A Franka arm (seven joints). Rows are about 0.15 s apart.
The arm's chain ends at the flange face. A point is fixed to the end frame.
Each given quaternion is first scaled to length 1.
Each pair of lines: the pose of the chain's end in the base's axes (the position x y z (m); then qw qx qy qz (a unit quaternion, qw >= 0)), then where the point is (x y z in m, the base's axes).
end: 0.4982, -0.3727, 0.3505, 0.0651, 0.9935, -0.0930, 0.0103
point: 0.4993 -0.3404 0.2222
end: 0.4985, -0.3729, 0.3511, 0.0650, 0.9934, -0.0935, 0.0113
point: 0.4999 -0.3406 0.2228
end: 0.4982, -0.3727, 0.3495, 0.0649, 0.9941, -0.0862, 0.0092
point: 0.4985 -0.3404 0.2212
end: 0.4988, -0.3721, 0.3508, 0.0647, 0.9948, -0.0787, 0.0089
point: 0.4984 -0.3397 0.2225
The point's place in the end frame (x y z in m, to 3 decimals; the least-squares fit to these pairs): -0.009 -0.048 0.123
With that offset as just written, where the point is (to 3 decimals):
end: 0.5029, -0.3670, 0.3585, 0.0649, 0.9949, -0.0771, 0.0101
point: 0.503 -0.335 0.230
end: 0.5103, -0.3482, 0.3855, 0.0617, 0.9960, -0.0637, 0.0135
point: 0.510 -0.315 0.257
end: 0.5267, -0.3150, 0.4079, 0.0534, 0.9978, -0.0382, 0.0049
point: 0.522 -0.280 0.280
